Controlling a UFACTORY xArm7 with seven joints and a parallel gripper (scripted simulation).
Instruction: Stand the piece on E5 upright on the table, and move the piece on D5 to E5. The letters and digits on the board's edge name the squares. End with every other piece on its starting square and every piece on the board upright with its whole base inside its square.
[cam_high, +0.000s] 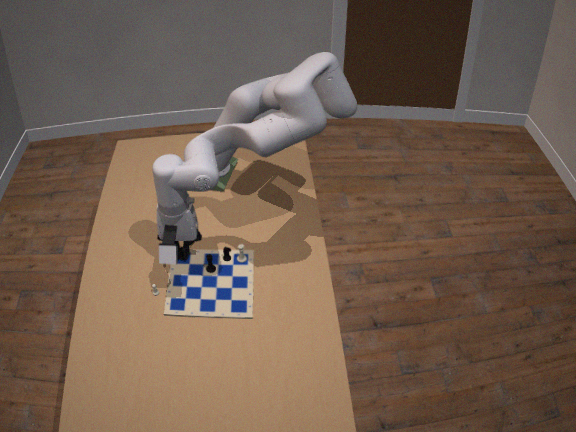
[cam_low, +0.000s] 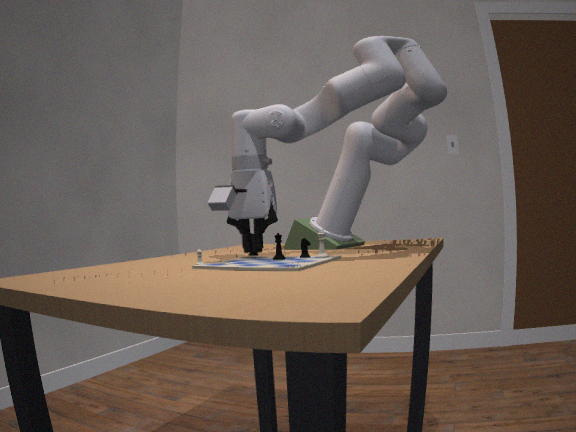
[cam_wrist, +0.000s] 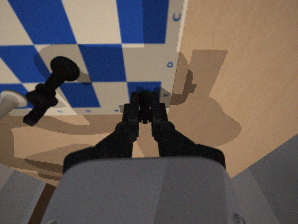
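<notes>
Right now the black pawn is 1 cm below my hand. From my hand the other things lie so: chessboard 7 cm ahead, 8 cm to the left, 3 cm below; then white pawn 12 cm ahead, 5 cm to the right, 2 cm below; then black knight 2 cm behind, 12 cm to the left, 2 cm below.
</notes>
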